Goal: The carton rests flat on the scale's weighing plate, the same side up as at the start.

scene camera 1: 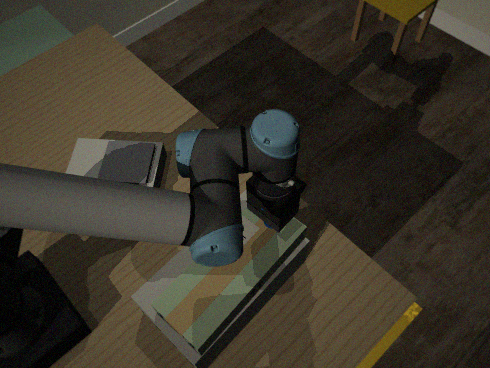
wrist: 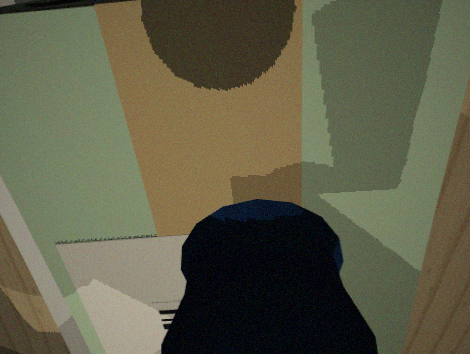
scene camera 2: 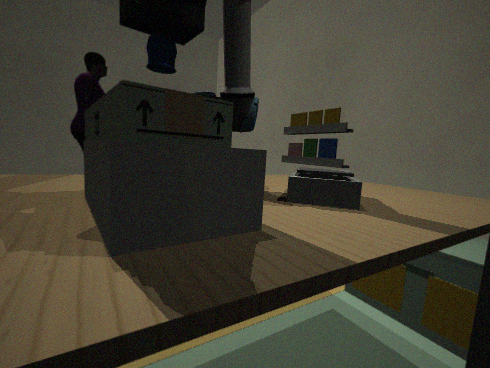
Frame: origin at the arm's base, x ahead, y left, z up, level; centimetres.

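Seen in the pictures: end effector, tool point: (wrist: 261,266) (scene camera 2: 161,69); arm's base, origin of the base link: (scene camera 1: 12,321).
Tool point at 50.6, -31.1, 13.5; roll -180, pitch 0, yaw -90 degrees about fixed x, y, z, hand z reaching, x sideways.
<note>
Pixels of each thing's top centre, then the offset from my tool point to it, as dx, dy, dz. Level surfaces: height alone.
- green carton, middle of its top: (scene camera 2: 142,107) (scene camera 1: 232,263) -11.7, +0.9, -3.4
- large grey block, middle of its top: (scene camera 2: 157,144) (scene camera 1: 222,267) -12.3, +3.6, -9.2
- scale, middle of its top: (scene camera 1: 111,160) (scene camera 2: 323,169) -9.1, +48.1, -13.2
- wooden table, its level: dz -21.1
The green carton (scene camera 1: 240,287) (scene camera 2: 127,115) (wrist: 65,125), with a brown tape band and a white label, rests flat on a large grey block (scene camera 1: 145,297) (scene camera 2: 175,195). Its side arrows point up in scene camera 2. My gripper, a blue suction cup (scene camera 1: 268,225) (scene camera 2: 162,69) (wrist: 260,220), is off and holds nothing. It hangs a little above the carton's top near one end, with a gap visible in scene camera 2. The scale (scene camera 1: 87,154) (scene camera 2: 325,193), with its dark weighing plate (scene camera 1: 131,161) (scene camera 2: 325,174), stands apart on the table, partly hidden by my arm in scene camera 1.
The wooden table (scene camera 1: 360,280) (scene camera 2: 40,295) carries the block and scale. A yellow strip (scene camera 1: 390,337) lies along its edge. A yellow-seated chair (scene camera 1: 400,6) stands beyond. A person (scene camera 2: 86,97) and wall shelves (scene camera 2: 317,129) with small boxes show behind. My arm crosses between scale and carton.
</note>
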